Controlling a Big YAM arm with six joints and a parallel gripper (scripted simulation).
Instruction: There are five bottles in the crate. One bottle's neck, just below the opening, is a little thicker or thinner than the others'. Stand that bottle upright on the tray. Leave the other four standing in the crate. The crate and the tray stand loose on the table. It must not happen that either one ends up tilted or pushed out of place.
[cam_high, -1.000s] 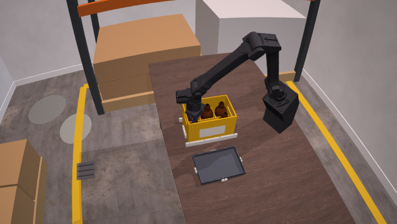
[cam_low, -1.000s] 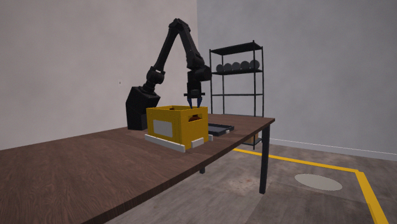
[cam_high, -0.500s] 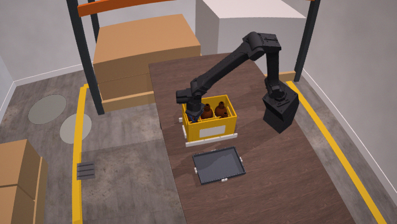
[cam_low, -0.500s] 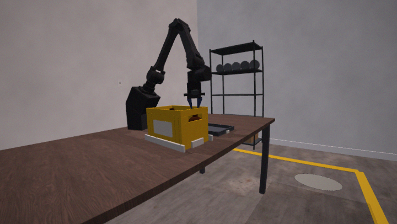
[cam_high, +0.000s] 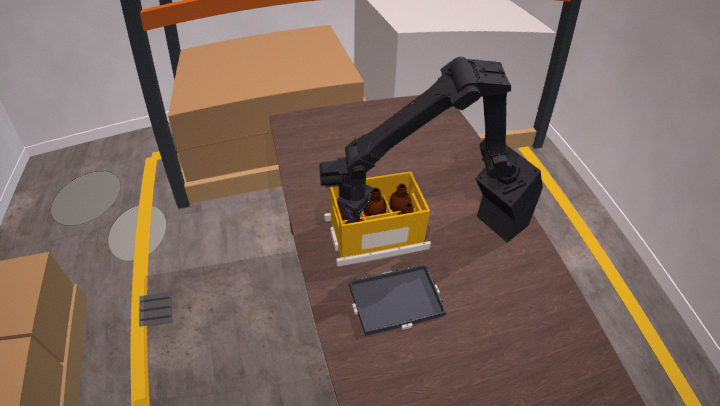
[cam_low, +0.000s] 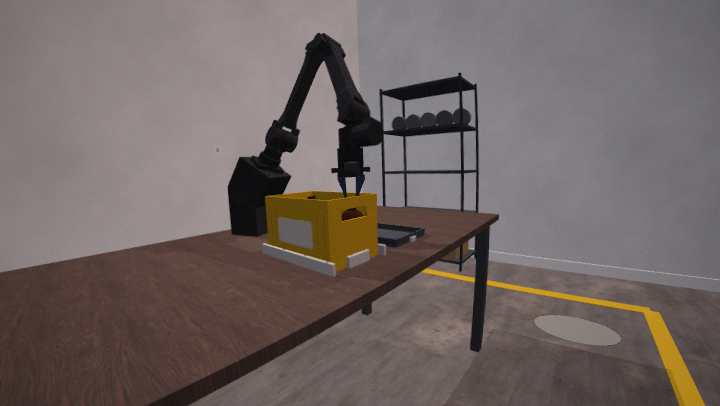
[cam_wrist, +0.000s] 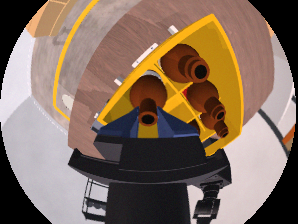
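The glass bottle is 70 mm below my hand. From my hand the other things lie so: dark tray: 110 mm behind, 220 mm to the left, 140 mm below; then yellow crate: 80 mm behind, 60 mm to the right, 70 mm below.
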